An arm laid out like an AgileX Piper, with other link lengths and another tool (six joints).
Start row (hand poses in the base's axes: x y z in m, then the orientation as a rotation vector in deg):
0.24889, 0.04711, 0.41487, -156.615, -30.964, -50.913
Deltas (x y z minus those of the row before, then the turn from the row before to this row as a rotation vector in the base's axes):
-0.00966, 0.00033, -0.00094, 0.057, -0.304, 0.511
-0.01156, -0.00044, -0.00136, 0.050, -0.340, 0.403
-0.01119, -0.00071, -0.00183, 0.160, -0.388, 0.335
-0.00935, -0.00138, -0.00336, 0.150, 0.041, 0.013
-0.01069, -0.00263, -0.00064, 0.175, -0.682, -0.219
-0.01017, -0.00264, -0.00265, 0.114, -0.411, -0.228
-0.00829, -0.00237, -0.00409, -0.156, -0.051, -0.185
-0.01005, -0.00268, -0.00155, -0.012, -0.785, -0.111
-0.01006, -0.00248, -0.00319, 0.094, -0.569, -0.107
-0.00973, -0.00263, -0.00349, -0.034, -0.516, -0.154
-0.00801, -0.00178, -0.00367, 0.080, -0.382, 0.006
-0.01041, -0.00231, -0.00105, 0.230, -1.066, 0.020
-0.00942, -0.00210, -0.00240, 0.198, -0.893, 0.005
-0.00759, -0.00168, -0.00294, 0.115, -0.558, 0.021
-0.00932, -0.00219, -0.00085, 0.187, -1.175, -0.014
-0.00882, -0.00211, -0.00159, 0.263, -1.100, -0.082
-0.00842, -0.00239, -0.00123, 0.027, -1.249, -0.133
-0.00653, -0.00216, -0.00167, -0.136, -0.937, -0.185
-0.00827, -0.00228, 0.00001, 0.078, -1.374, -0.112
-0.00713, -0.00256, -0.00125, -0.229, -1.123, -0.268
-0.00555, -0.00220, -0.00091, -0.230, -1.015, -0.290
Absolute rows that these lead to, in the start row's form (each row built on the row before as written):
0.23923, 0.04744, 0.41393, -156.211, -31.661, -51.223
0.22767, 0.04700, 0.41257, -155.856, -32.225, -51.608
0.21648, 0.04629, 0.41074, -155.421, -32.642, -52.079
0.20713, 0.04491, 0.40738, -155.293, -32.560, -52.025
0.19644, 0.04228, 0.40674, -155.043, -32.303, -53.045
0.18627, 0.03964, 0.40409, -154.932, -32.017, -53.683
0.17798, 0.03727, 0.40000, -155.151, -31.882, -53.796
0.16793, 0.03459, 0.39845, -154.964, -31.896, -54.926
0.15787, 0.03211, 0.39526, -154.748, -31.806, -55.754
0.14814, 0.02948, 0.39177, -154.684, -31.725, -56.517
0.14013, 0.02770, 0.38810, -154.478, -31.753, -57.053
0.12972, 0.02539, 0.38705, -153.886, -31.829, -58.543
0.12030, 0.02329, 0.38465, -153.382, -31.872, -59.790
0.11271, 0.02161, 0.38171, -153.060, -31.927, -60.563
0.10339, 0.01942, 0.38086, -152.450, -32.003, -62.202
0.09457, 0.01731, 0.37927, -151.828, -31.923, -63.749
0.08615, 0.01492, 0.37804, -151.358, -31.969, -65.516
0.07962, 0.01276, 0.37637, -151.174, -32.006, -66.868
0.07135, 0.01048, 0.37638, -150.561, -32.054, -68.796
0.06422, 0.00792, 0.37513, -150.389, -32.088, -70.431
0.05867, 0.00572, 0.37422, -150.268, -32.074, -71.926

